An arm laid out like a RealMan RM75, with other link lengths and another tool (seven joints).
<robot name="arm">
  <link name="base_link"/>
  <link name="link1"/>
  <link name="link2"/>
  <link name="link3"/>
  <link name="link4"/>
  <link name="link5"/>
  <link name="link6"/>
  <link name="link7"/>
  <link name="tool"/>
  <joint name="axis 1" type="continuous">
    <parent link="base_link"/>
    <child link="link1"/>
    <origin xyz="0 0 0.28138"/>
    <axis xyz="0 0 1"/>
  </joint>
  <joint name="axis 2" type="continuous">
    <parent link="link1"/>
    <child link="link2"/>
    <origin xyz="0 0 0"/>
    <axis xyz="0 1 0"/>
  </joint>
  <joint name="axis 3" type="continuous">
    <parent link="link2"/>
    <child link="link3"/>
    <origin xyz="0 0 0.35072"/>
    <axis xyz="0 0 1"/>
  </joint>
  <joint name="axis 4" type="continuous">
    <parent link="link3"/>
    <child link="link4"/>
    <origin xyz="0 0 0"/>
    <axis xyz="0 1 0"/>
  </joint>
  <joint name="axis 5" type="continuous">
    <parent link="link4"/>
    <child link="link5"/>
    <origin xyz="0 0 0.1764"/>
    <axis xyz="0 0 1"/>
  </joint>
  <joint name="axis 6" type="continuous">
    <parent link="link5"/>
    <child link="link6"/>
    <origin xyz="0 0 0"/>
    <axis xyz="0 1 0"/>
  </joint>
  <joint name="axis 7" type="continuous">
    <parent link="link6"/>
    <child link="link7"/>
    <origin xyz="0 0 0.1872"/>
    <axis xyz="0 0 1"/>
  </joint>
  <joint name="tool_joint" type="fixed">
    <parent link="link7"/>
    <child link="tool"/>
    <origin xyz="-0.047 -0.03 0.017" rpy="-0.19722 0 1.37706"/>
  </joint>
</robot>
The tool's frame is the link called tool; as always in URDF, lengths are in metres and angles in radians. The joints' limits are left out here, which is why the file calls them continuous.
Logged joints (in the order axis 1, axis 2, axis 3, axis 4, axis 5, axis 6, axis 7), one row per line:
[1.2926, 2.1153, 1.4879, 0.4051, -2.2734, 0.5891, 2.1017]
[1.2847, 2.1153, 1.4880, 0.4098, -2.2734, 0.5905, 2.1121]
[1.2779, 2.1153, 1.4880, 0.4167, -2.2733, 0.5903, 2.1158]
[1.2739, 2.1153, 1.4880, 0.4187, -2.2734, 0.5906, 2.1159]
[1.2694, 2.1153, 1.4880, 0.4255, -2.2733, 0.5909, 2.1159]
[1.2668, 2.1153, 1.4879, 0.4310, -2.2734, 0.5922, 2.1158]
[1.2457, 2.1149, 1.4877, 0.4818, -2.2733, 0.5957, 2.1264]
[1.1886, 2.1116, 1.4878, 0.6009, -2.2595, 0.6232, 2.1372]
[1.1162, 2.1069, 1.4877, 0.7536, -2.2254, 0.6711, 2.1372]
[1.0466, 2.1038, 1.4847, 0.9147, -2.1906, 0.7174, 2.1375]
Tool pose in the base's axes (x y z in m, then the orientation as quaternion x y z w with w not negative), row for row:
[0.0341, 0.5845, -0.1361, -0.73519, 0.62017, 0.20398, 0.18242]
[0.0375, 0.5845, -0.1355, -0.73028, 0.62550, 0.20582, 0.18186]
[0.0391, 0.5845, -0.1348, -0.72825, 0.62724, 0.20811, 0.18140]
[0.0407, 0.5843, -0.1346, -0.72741, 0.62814, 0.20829, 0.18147]
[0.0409, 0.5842, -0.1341, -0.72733, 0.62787, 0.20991, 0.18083]
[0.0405, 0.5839, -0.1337, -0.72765, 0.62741, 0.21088, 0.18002]
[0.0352, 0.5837, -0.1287, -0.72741, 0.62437, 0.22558, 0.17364]
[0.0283, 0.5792, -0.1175, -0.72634, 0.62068, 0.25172, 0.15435]
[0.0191, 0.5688, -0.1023, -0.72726, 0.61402, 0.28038, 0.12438]
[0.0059, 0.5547, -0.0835, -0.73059, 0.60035, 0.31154, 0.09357]
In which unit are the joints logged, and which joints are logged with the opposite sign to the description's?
The joints are logged in radians. Opposite sign: axis 3, axis 4, axis 6.
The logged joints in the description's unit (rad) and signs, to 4 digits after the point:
[1.2926, 2.1153, -1.4879, -0.4051, -2.2734, -0.5891, 2.1017]
[1.2847, 2.1153, -1.4880, -0.4098, -2.2734, -0.5905, 2.1121]
[1.2779, 2.1153, -1.4880, -0.4167, -2.2733, -0.5903, 2.1158]
[1.2739, 2.1153, -1.4880, -0.4187, -2.2734, -0.5906, 2.1159]
[1.2694, 2.1153, -1.4880, -0.4255, -2.2733, -0.5909, 2.1159]
[1.2668, 2.1153, -1.4879, -0.4310, -2.2734, -0.5922, 2.1158]
[1.2457, 2.1149, -1.4877, -0.4818, -2.2733, -0.5957, 2.1264]
[1.1886, 2.1116, -1.4878, -0.6009, -2.2595, -0.6232, 2.1372]
[1.1162, 2.1069, -1.4877, -0.7536, -2.2254, -0.6711, 2.1372]
[1.0466, 2.1038, -1.4847, -0.9147, -2.1906, -0.7174, 2.1375]

